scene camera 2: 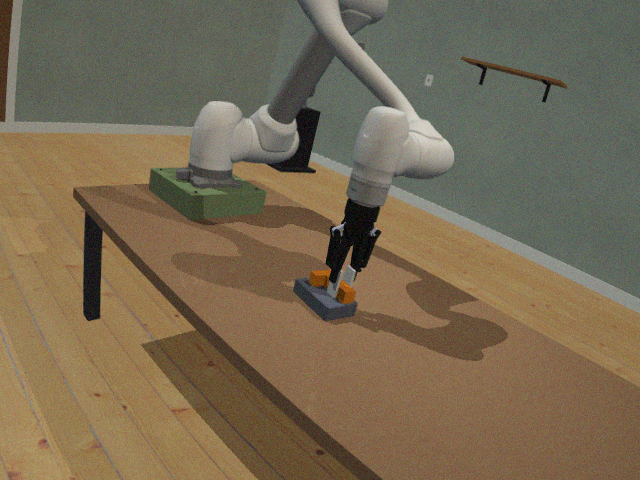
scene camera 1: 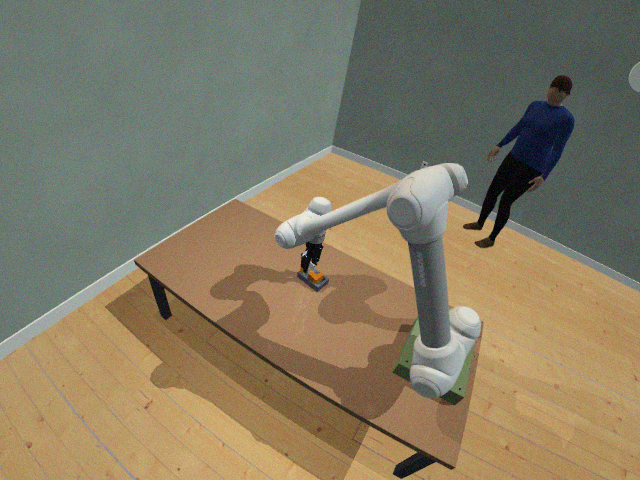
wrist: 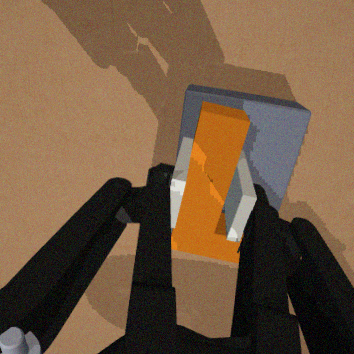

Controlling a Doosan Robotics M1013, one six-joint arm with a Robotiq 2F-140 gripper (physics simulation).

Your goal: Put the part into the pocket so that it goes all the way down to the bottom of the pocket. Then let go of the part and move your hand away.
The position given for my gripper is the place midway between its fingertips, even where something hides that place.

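Observation:
Gripper [scene camera 2: 337,294], mine, gripping an orange part [wrist: 220,131]. My gripper [wrist: 208,161], visible here too. Orange part still resting on a pocket block [wrist: 277,126].

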